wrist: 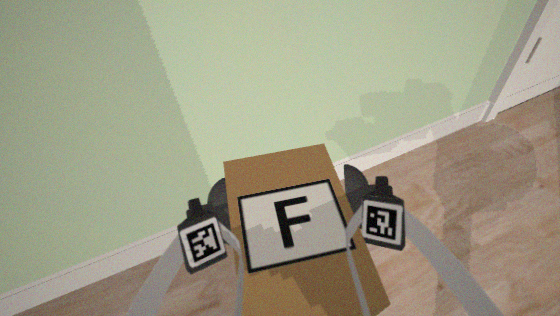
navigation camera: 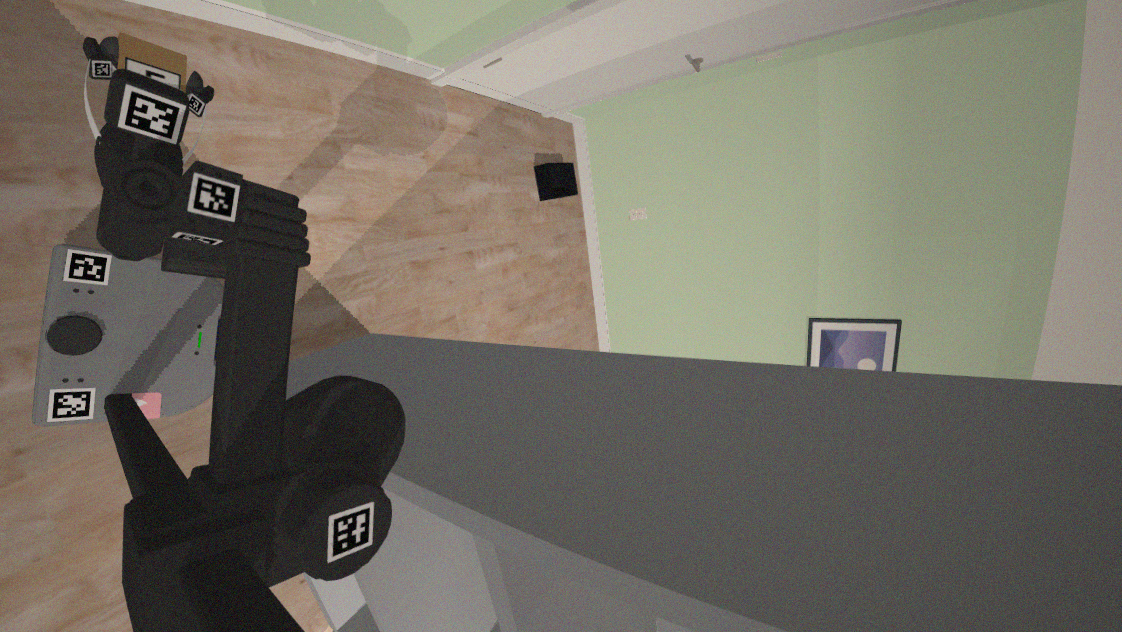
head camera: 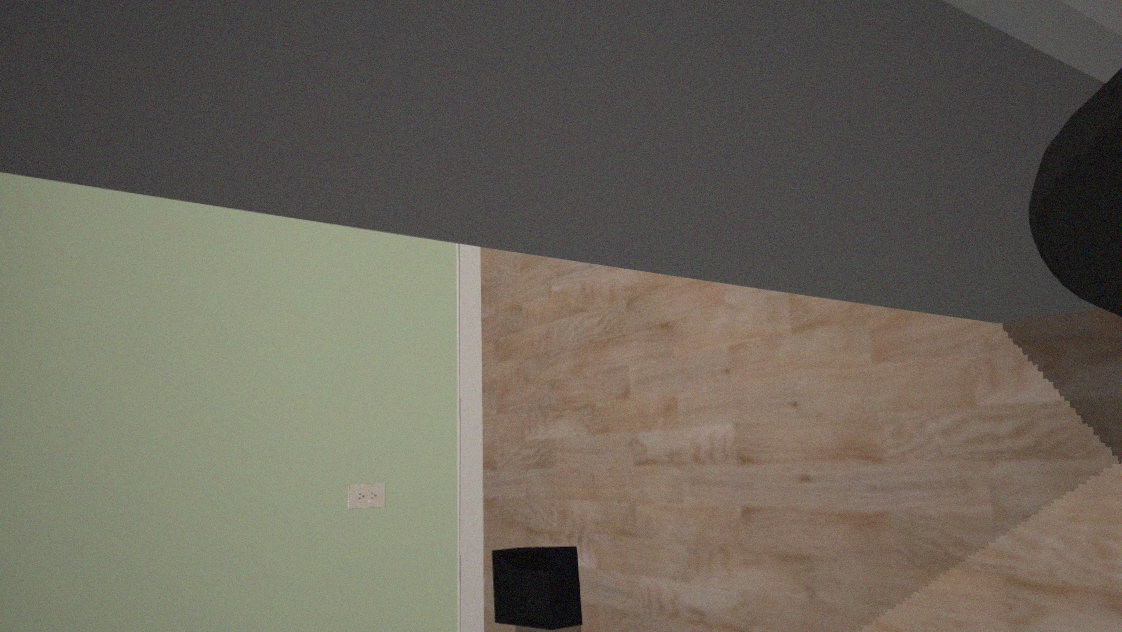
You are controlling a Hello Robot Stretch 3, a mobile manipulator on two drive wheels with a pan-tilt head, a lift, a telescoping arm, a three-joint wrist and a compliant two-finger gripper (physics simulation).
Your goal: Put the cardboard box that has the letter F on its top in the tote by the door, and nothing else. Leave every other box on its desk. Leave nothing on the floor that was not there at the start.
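Places are measured from the robot's base along level axes (x ahead, y left, z up), in metres.
Where they show: gripper, fingertip midpoint: [navigation camera: 155, 63]; robot's base, origin of the base link: [navigation camera: 77, 331].
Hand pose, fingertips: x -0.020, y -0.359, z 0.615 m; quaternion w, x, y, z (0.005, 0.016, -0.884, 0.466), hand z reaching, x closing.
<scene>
Each offset is from my fingertips to the top centre of the thing.
The cardboard box with the letter F {0.000 m ahead, 0.036 m left, 0.034 m up} [navigation camera: 160, 52] [wrist: 280, 170] is between the fingers of my gripper [navigation camera: 149, 67] [wrist: 288, 193]. The fingers press on its two sides, and its F label faces up toward the wrist camera. In the navigation view the box is at the top left, above the wood floor; part of it is hidden by the wrist. The head view does not show the gripper or the box. A black, box-like object {1.725 m back, 0.662 m right, 0.514 m down} [head camera: 537, 587] [navigation camera: 555, 180] stands on the floor by the green wall; I cannot tell whether it is the tote.
A large dark grey surface [head camera: 510, 157] [navigation camera: 706, 471] lies close beside my arm [navigation camera: 255, 353] and mast. A white door [navigation camera: 596, 54] with a handle shows at the top of the navigation view. A framed picture [navigation camera: 853, 349] hangs on the green wall [head camera: 235, 353] [navigation camera: 730, 196] [wrist: 260, 75].
</scene>
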